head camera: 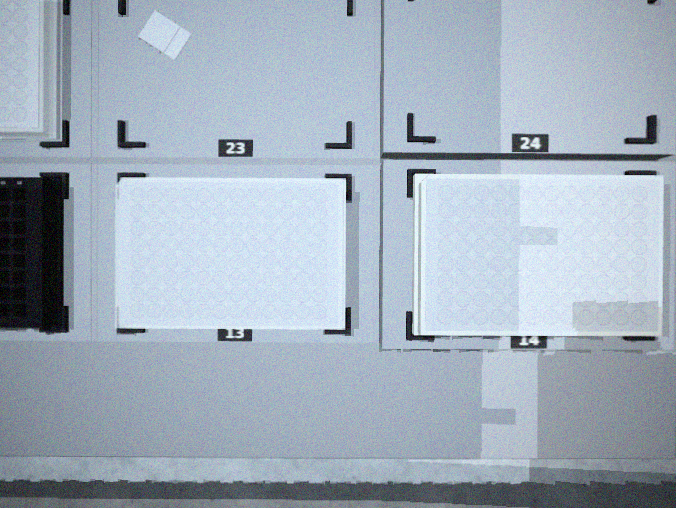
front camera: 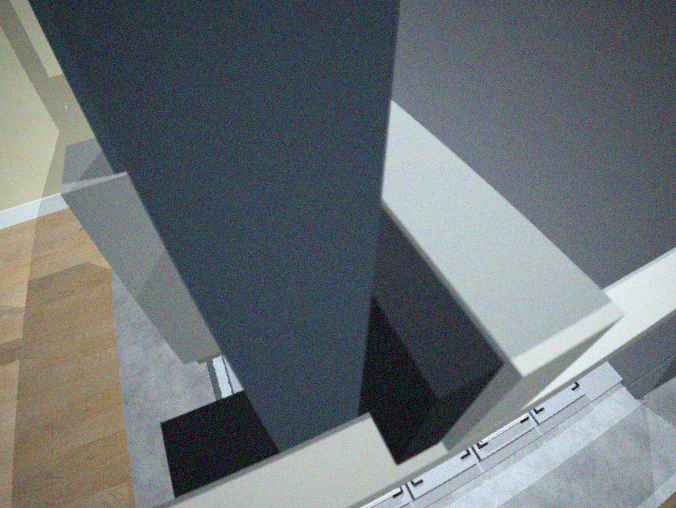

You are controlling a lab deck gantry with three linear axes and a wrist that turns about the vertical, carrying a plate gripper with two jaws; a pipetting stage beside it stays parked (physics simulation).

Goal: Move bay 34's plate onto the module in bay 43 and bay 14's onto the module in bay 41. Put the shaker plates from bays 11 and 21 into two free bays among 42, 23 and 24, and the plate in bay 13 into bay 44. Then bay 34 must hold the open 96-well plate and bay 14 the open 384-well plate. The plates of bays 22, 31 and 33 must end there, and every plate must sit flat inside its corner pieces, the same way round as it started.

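Places are measured from the robot's base along level axes (x left, y ahead, z down), in metres.
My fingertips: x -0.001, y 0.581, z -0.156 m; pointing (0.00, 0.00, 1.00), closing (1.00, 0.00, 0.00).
Behind a point stands the place of what it marks.
A white lidded plate (head camera: 232, 254) {z -0.014, x 0.042, y 0.394 m} lies in bay 13 among its black corner pieces in the head view. Another white lidded plate (head camera: 541, 256) {z -0.029, x 0.042, y 0.555 m} lies in bay 14, to its right. Bay 23 (head camera: 234, 92) {z 0.000, x 0.136, y 0.391 m} and bay 24 (head camera: 464, 71) {z -0.014, x 0.143, y 0.520 m} show no plate in their visible parts. A black plate with a grid of wells (head camera: 16, 251) {z -0.014, x 0.044, y 0.276 m} stands in bay 12 at the left edge, and part of a white plate (head camera: 19, 65) {z -0.014, x 0.145, y 0.277 m} shows above it in bay 22. In the front view part of the gripper's black body shows below the blue column; its jaws are hidden, so their opening and any load cannot be seen.
The blue column (front camera: 262, 218) {z -0.524, x -0.005, y 0.601 m} fills the middle of the front view. A pale beam (front camera: 491, 262) slopes at its right, and a light rail (front camera: 295, 464) {z -0.400, x -0.016, y 0.613 m} crosses the bottom. A small white tilted piece (head camera: 163, 34) {z -0.001, x 0.169, y 0.350 m} lies in bay 23.
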